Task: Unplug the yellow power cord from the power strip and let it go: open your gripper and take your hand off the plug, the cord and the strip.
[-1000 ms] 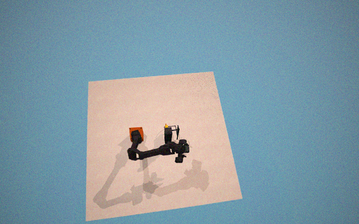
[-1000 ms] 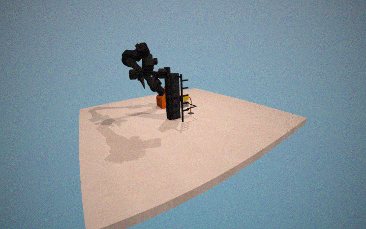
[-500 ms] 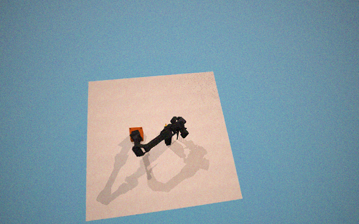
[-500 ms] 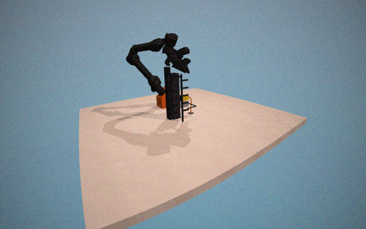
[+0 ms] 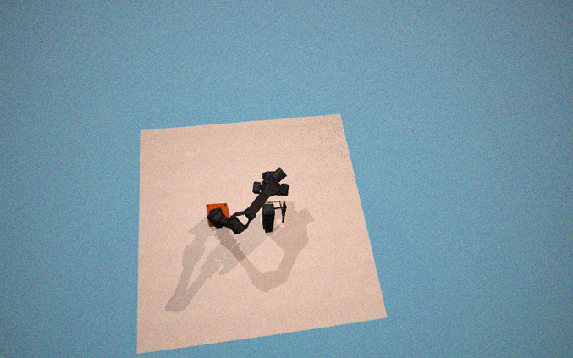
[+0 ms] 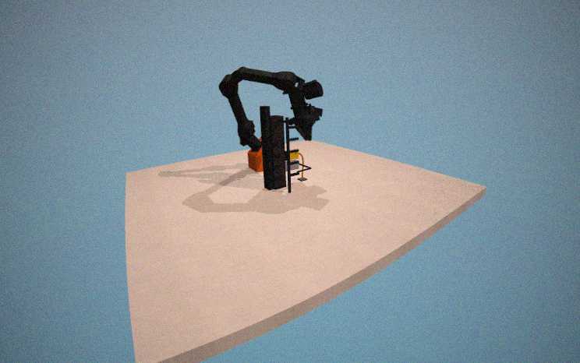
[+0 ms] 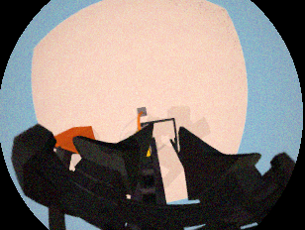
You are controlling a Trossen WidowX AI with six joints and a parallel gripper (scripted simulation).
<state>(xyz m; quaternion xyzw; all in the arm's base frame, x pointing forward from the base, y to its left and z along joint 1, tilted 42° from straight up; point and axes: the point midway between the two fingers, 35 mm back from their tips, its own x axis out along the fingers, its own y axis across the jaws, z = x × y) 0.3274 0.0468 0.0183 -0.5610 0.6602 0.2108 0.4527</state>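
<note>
Now: the yellow plug 50 mm behind my gripper tip, 60 mm to the right of it and 50 mm below it. Round my gripper tip: power strip: 60 mm behind, 130 mm to the right, 30 mm below; grey foot: 40 mm behind, 170 mm below; thin black rack: 30 mm ahead, 130 mm to the right, 30 mm below.
</note>
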